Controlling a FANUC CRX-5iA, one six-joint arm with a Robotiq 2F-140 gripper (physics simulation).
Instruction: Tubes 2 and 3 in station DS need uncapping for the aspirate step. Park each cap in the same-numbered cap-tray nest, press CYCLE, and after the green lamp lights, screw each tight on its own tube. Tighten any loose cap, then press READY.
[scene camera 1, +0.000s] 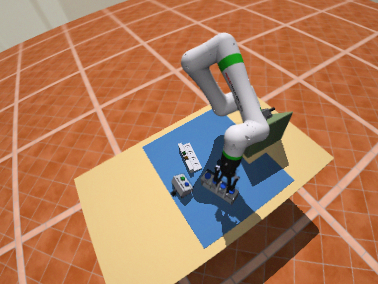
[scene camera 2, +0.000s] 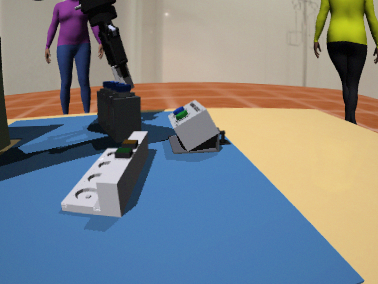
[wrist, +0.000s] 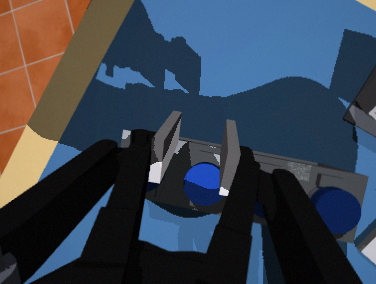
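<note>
Scene camera 2 shows the gripper (scene camera 2: 126, 88), and the wrist view has the gripper (wrist: 201, 131) as well.
</note>
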